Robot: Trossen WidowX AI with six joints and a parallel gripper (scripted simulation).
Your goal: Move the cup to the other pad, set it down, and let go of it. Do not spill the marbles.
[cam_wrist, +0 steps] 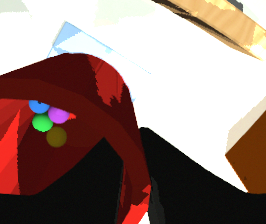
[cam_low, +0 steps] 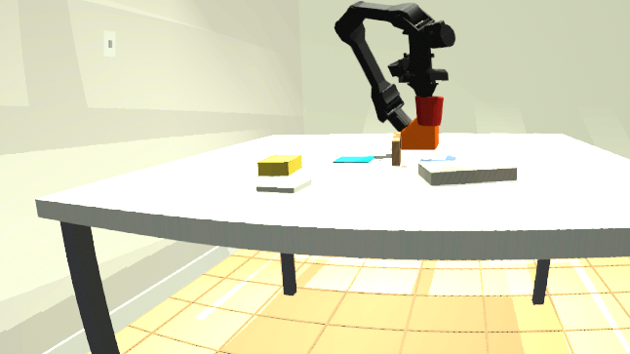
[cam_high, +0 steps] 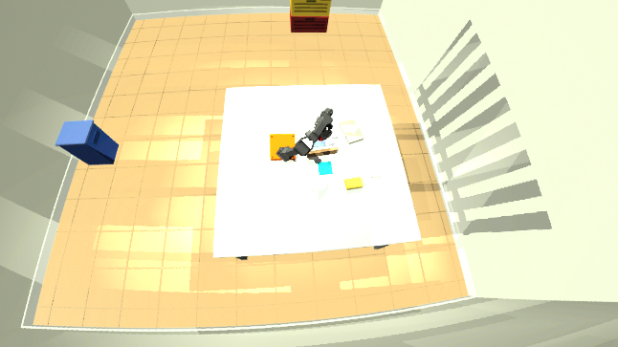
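Right now the cyan pad is 70 mm ahead of my gripper tip, 170 mm to the right of it and 130 mm below it. Also, from my gripper tip: red cup 20 mm ahead, 20 mm to the left; wooden block 40 mm ahead, 70 mm to the right, 100 mm below; light blue pad 10 mm ahead, 40 mm to the left, 130 mm below.
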